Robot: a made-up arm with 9 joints. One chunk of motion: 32 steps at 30 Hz.
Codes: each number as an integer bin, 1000 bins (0 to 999) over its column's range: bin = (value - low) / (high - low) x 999, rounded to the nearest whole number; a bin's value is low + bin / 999 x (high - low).
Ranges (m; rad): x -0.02..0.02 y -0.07..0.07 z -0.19..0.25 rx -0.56..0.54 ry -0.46..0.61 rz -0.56..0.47
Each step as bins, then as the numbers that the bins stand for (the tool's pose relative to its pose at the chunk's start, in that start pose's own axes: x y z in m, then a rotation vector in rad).
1 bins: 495 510 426 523 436 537
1 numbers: -0.0002 0.0015 -0.0024 0.0159 0.0070 -0.0063
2 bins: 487 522 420 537 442 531
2 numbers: -0.0005 0.0032 -0.0050 0.0313 0.0134 -0.0125
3 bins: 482 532 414 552 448 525
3 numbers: -0.0007 0.0046 -0.0077 0.0478 0.0198 -0.0187
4 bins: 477 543 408 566 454 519
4 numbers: -0.0009 0.0061 -0.0103 0.0632 0.0263 -0.0249
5 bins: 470 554 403 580 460 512
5 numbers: -0.0012 0.0076 -0.0125 0.0786 0.0327 -0.0321
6 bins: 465 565 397 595 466 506
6 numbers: -0.0014 0.0092 -0.0151 0.0952 0.0391 -0.0383
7 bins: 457 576 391 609 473 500
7 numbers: -0.0017 0.0107 -0.0178 0.1106 0.0466 -0.0445
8 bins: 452 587 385 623 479 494
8 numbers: -0.0019 0.0123 -0.0204 0.1260 0.0530 -0.0507
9 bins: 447 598 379 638 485 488
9 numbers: -0.0021 0.0138 -0.0231 0.1425 0.0595 -0.0569
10 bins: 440 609 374 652 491 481
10 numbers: -0.0024 0.0153 -0.0253 0.1579 0.0659 -0.0641
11 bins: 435 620 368 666 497 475
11 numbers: -0.0026 0.0169 -0.0279 0.1733 0.0723 -0.0703
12 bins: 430 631 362 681 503 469
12 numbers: -0.0028 0.0184 -0.0306 0.1898 0.0787 -0.0764
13 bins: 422 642 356 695 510 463
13 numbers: -0.0031 0.0200 -0.0332 0.2053 0.0862 -0.0826
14 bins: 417 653 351 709 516 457
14 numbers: -0.0033 0.0215 -0.0354 0.2207 0.0927 -0.0888
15 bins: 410 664 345 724 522 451
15 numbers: -0.0036 0.0231 -0.0380 0.2372 0.0991 -0.0950
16 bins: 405 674 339 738 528 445
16 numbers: -0.0038 0.0245 -0.0407 0.2526 0.1055 -0.1012
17 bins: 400 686 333 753 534 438
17 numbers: -0.0040 0.0261 -0.0433 0.2691 0.1120 -0.1084
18 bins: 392 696 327 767 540 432
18 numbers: -0.0043 0.0275 -0.0460 0.2845 0.1184 -0.1146
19 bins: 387 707 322 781 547 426
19 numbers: -0.0045 0.0291 -0.0482 0.3000 0.1259 -0.1208
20 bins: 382 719 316 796 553 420
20 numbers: -0.0047 0.0308 -0.0508 0.3165 0.1323 -0.1270
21 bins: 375 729 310 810 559 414
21 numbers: -0.0050 0.0322 -0.0535 0.3319 0.1387 -0.1332
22 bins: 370 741 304 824 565 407
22 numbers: -0.0052 0.0338 -0.0561 0.3473 0.1452 -0.1404
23 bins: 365 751 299 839 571 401
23 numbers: -0.0054 0.0352 -0.0583 0.3638 0.1516 -0.1466
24 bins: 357 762 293 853 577 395
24 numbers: -0.0057 0.0368 -0.0610 0.3792 0.1580 -0.1527
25 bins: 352 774 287 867 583 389
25 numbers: -0.0059 0.0385 -0.0636 0.3947 0.1644 -0.1589
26 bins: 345 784 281 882 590 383
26 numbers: -0.0062 0.0399 -0.0662 0.4112 0.1719 -0.1651
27 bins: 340 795 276 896 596 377
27 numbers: -0.0064 0.0414 -0.0684 0.4266 0.1784 -0.1713
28 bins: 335 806 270 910 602 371
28 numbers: -0.0066 0.0430 -0.0711 0.4420 0.1848 -0.1775
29 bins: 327 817 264 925 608 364
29 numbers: -0.0069 0.0445 -0.0737 0.4585 0.1912 -0.1847
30 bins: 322 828 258 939 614 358
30 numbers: -0.0071 0.0460 -0.0764 0.4739 0.1976 -0.1909
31 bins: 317 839 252 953 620 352
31 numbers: -0.0073 0.0476 -0.0790 0.4893 0.2041 -0.1971
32 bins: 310 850 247 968 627 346
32 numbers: -0.0076 0.0491 -0.0812 0.5059 0.2116 -0.2033
